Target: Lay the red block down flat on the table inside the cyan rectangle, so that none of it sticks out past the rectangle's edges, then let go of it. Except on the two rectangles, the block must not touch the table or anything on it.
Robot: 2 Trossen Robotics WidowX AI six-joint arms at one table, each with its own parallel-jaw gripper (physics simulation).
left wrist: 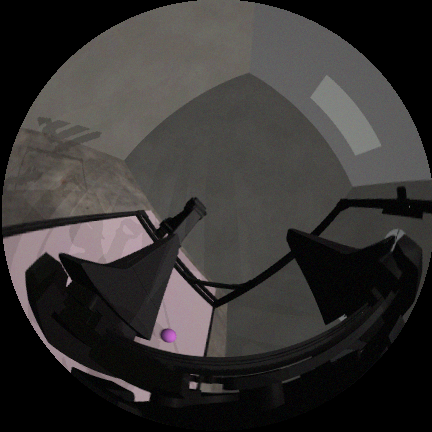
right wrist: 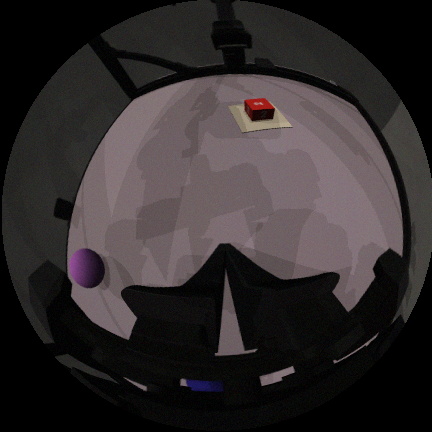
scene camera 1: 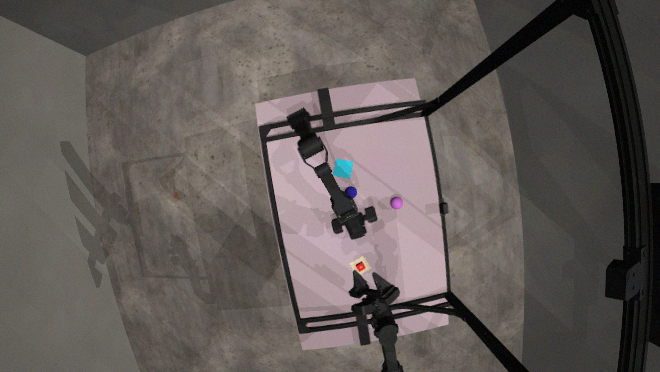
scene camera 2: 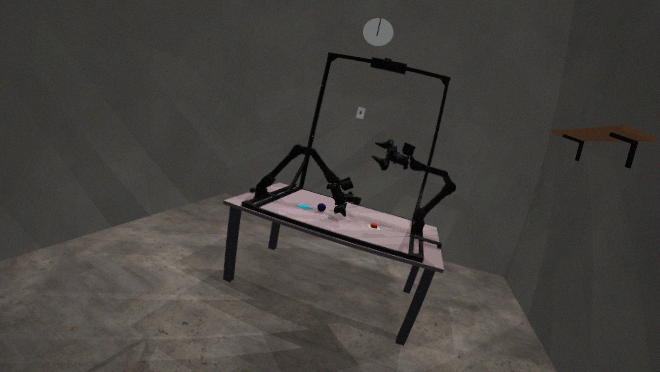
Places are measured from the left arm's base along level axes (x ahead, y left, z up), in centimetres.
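Where they show: left gripper, fingertip midpoint: (left wrist: 234, 236) (scene camera 1: 363, 271) (scene camera 2: 373, 149); right gripper, fingertip midpoint: (right wrist: 223, 247) (scene camera 2: 345, 216); left arm's base at its link origin: (right wrist: 234, 65) (scene camera 2: 416, 233); right arm's base at its link origin: (left wrist: 158, 234) (scene camera 1: 300, 121) (scene camera 2: 260, 197).
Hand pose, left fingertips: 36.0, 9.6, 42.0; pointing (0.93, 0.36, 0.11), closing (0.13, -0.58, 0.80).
Note:
Each offset is from my left fingertips to the top centre of the thing, as dx, dy, dz. "spot": to the spot under its first point.
The red block {-11.1, -1.5, -42.0} (scene camera 1: 360, 266) (scene camera 2: 374, 225) (right wrist: 259, 109) lies flat on the beige rectangle {spot: -8.0, -3.4, -43.8} (scene camera 1: 364, 259) (scene camera 2: 378, 229) (right wrist: 241, 119). The cyan rectangle {spot: +32.2, +4.0, -43.8} (scene camera 1: 343, 169) (scene camera 2: 304, 206) lies on the table, with nothing on it. My right gripper (scene camera 2: 341, 212) (right wrist: 223, 247) is shut and empty, pointing down low over the table between the two rectangles, apart from the block. In scene camera 1 its fingertips are hidden beneath its own body. My left gripper (scene camera 1: 365, 273) (scene camera 2: 375, 150) (left wrist: 234, 236) is open and empty, raised high above the table.
A blue ball {+22.3, +1.5, -38.8} (scene camera 1: 351, 192) (scene camera 2: 321, 207) (right wrist: 205, 386) lies near the cyan rectangle, beside the right forearm in scene camera 1. A purple ball {+16.7, -18.0, -38.4} (scene camera 1: 396, 203) (left wrist: 168, 335) (right wrist: 87, 268) lies farther right in that view. A black frame surrounds the work area.

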